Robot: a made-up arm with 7 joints.
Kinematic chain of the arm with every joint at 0, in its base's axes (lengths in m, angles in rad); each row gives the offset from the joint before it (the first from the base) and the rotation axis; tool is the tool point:
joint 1: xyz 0 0.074 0 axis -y
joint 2: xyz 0 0.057 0 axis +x
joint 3: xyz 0 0 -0.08 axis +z
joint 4: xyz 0 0 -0.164 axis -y
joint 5: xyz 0 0 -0.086 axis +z
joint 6: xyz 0 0 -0.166 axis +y
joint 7: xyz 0 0 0 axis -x
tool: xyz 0 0 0
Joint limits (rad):
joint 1: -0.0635..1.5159
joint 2: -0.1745..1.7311
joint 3: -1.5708..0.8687
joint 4: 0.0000..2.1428
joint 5: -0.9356..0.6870
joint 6: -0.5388..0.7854
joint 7: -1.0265..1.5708
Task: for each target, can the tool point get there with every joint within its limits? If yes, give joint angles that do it. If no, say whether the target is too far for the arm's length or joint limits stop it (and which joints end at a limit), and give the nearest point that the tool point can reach.
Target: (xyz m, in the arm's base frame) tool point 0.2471 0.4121 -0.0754
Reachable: yes | joints 1.0386 1.5322 -1.3242 1.3847 -0.3503 -0.1852 -0.1572
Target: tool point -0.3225 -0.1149 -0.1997
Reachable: no: joint limits stop it (at a limit: joint 1, joint 3) | nearest point -0.0139 -0.1149 -0.2193 | short by 0.309 m
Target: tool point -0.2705 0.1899 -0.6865
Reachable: no: too far | nearest point -0.0314 0.1725 -0.4933 | short by 0.308 m
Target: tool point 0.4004 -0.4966 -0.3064
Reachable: no: too far | nearest point 0.2731 -0.1411 -0.2090 | short by 0.390 m
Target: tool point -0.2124 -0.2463 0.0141
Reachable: no: joint limits stop it (at a limit: joint 1, joint 2, joint 3) | nearest point -0.0059 -0.1159 -0.0930 | short by 0.267 m
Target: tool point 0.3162 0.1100 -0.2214
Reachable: yes | joints 0.8381 0.6264 -1.3791 1.3547 -0.3996 -0.3003 0.2403
